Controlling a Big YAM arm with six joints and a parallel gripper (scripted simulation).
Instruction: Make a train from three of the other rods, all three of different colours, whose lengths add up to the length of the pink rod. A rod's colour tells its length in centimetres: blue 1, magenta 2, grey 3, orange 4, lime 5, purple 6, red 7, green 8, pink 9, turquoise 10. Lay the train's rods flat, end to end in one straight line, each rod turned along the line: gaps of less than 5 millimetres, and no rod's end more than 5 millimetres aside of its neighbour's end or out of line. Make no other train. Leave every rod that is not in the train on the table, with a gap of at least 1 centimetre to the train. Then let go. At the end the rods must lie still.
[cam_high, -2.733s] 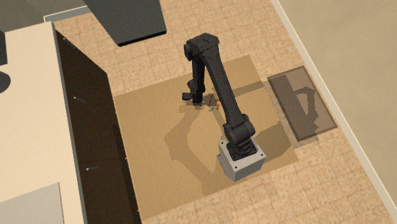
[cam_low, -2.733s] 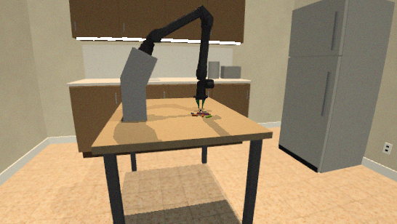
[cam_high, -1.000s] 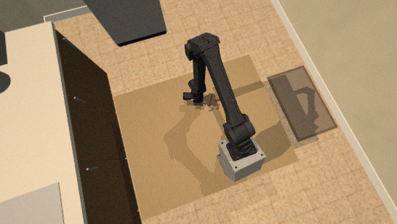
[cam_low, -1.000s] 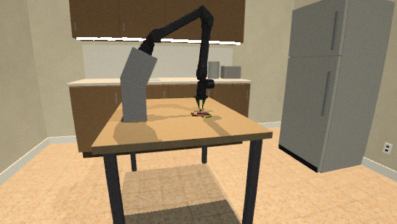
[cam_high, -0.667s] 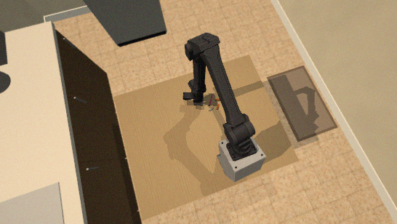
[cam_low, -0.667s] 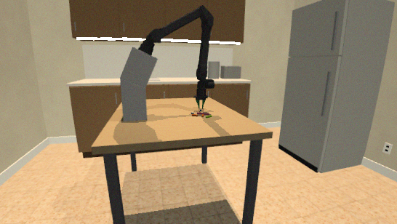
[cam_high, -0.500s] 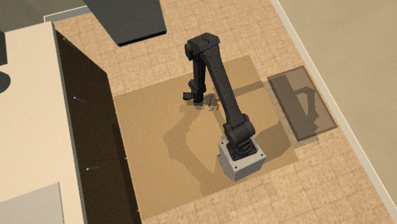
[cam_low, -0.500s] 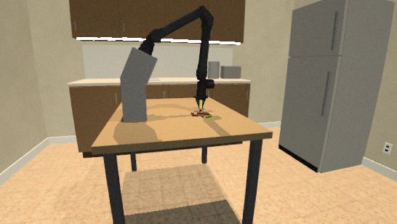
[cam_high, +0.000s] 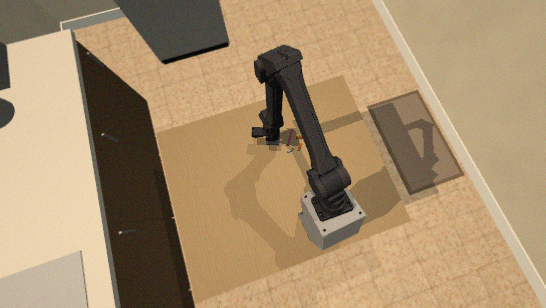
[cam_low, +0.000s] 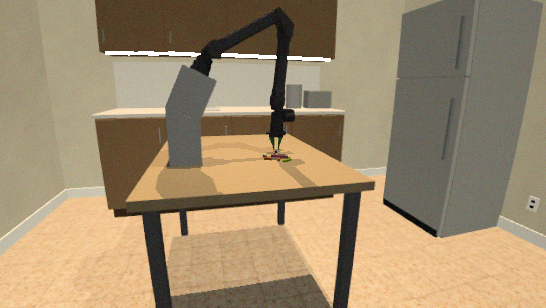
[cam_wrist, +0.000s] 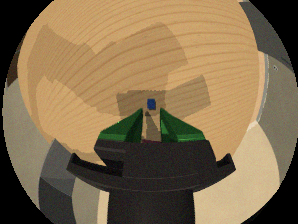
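The blue rod lies 20 mm below my hand. The rest, counted from my hand: lime rod 10 mm ahead, 180 mm to the right, 20 mm below; grey rod 80 mm behind, 70 mm to the right, 20 mm below; pink rod 10 mm behind, 100 mm to the right, 20 mm below.
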